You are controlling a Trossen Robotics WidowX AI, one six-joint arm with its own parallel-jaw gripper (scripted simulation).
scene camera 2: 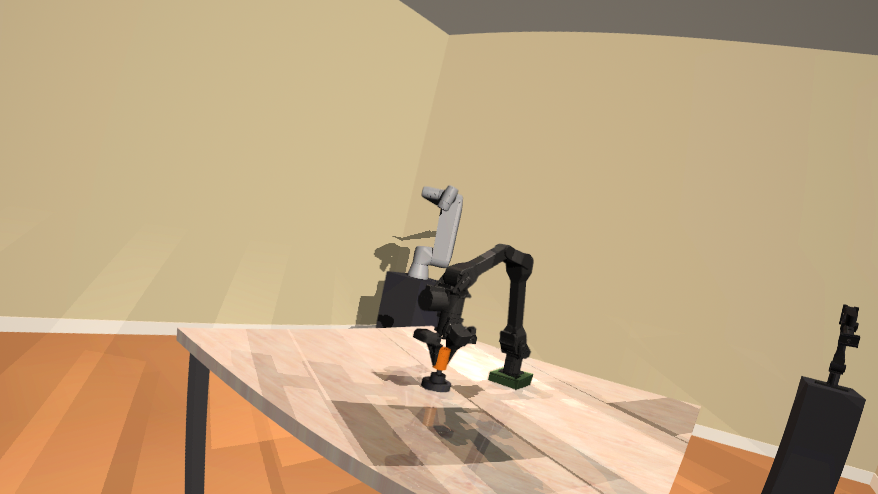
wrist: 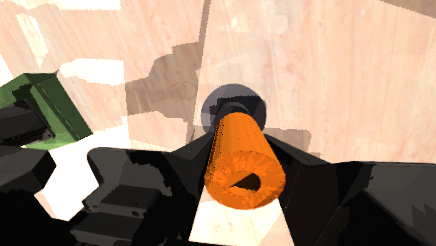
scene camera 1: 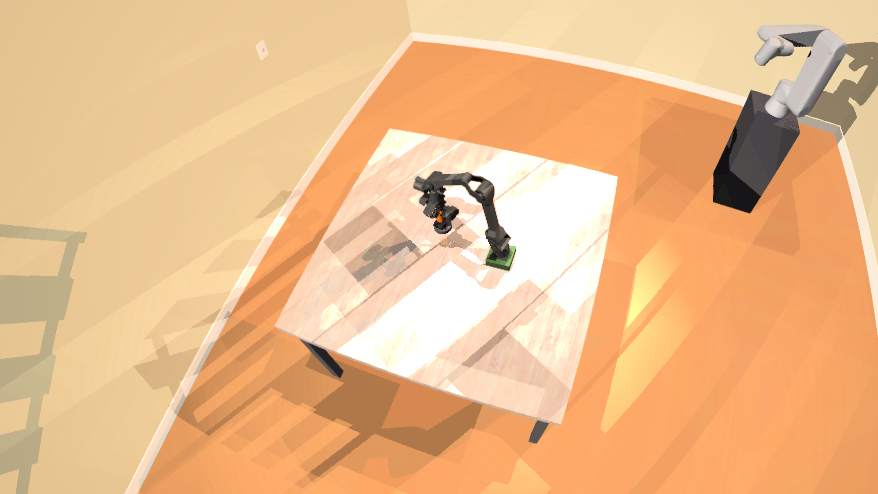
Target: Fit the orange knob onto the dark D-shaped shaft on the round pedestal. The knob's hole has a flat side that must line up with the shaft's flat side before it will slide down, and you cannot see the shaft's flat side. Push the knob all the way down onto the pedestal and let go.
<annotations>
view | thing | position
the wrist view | gripper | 237, 137
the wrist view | orange knob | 243, 173
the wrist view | pedestal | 229, 98
</annotations>
